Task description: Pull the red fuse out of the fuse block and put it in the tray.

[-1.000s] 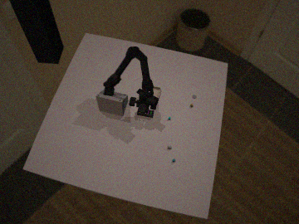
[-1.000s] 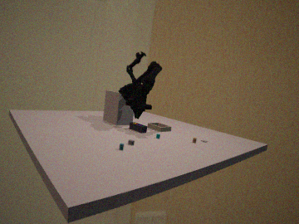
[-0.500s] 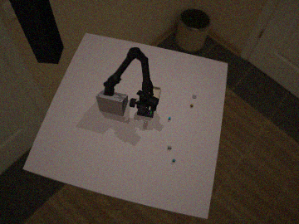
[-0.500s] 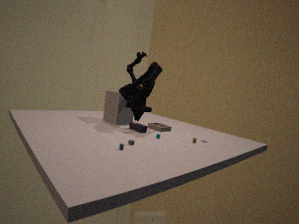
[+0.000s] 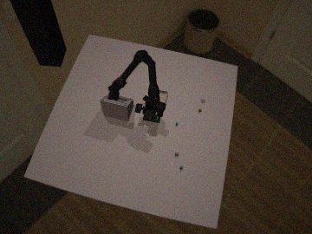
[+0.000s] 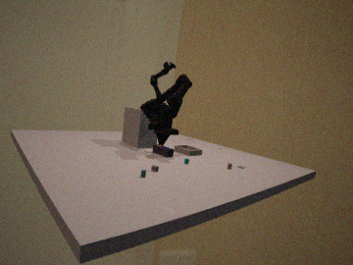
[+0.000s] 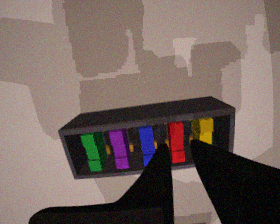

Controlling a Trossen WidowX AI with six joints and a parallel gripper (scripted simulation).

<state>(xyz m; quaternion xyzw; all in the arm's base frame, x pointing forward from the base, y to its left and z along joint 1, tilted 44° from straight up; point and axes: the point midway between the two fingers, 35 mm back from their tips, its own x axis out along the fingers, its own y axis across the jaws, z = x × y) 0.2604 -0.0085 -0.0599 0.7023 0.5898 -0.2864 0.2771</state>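
Right now the red fuse is 2 cm below my gripper tip. Also, from my gripper tip: shallow tray (18 cm to the left, 5 cm ahead, 4 cm below).
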